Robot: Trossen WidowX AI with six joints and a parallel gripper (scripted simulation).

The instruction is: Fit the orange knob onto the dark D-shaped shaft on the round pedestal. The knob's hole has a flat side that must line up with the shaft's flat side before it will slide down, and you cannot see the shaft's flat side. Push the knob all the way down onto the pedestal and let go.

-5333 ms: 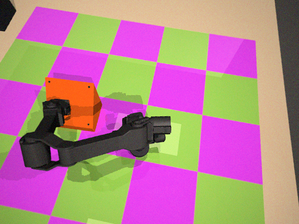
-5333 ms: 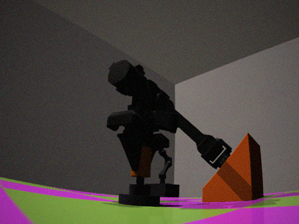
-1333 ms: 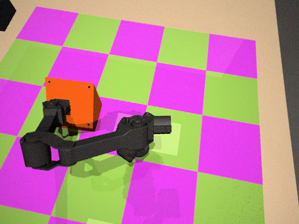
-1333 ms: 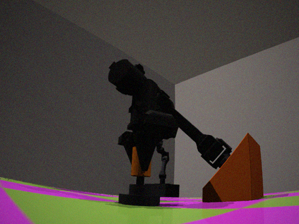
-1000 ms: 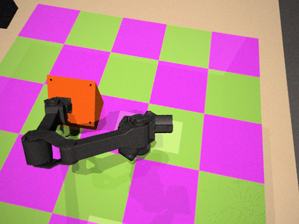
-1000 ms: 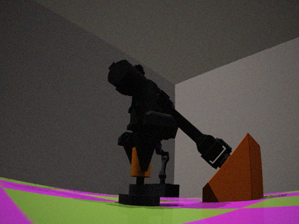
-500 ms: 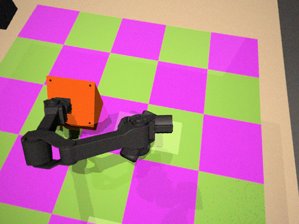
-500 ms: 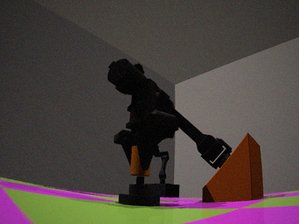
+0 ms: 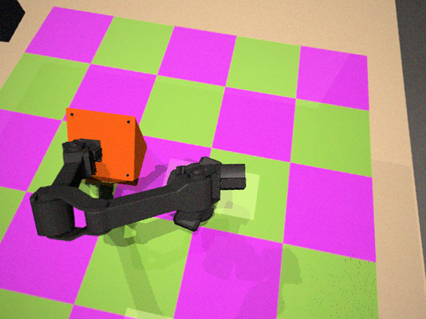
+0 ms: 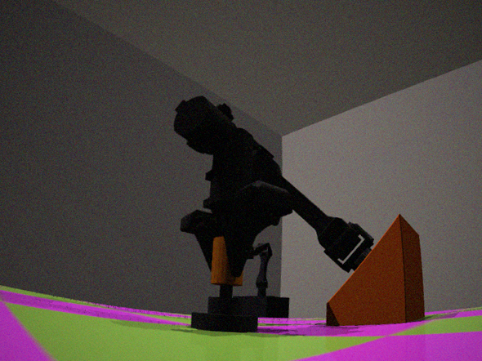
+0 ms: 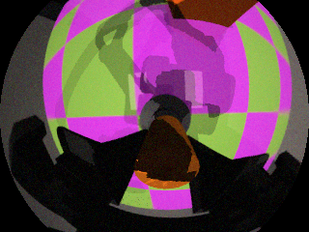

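The orange knob lies 20 mm above my gripper tip. The rest, counted from my gripper tip: dark round pedestal 40 mm below.
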